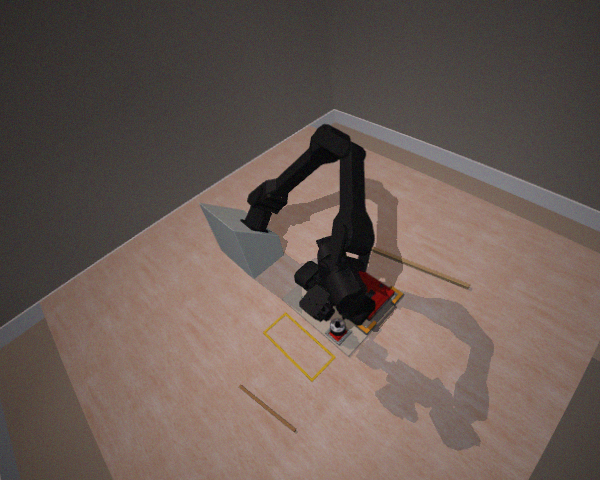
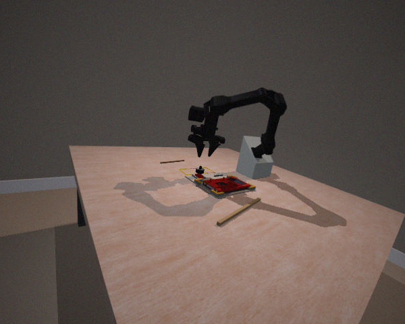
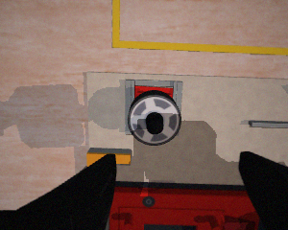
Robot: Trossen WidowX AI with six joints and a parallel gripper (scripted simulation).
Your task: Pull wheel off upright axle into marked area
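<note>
My gripper tip is 60 mm past the grey base plate, 90 mm to the right of it and 100 mm above it.
</note>
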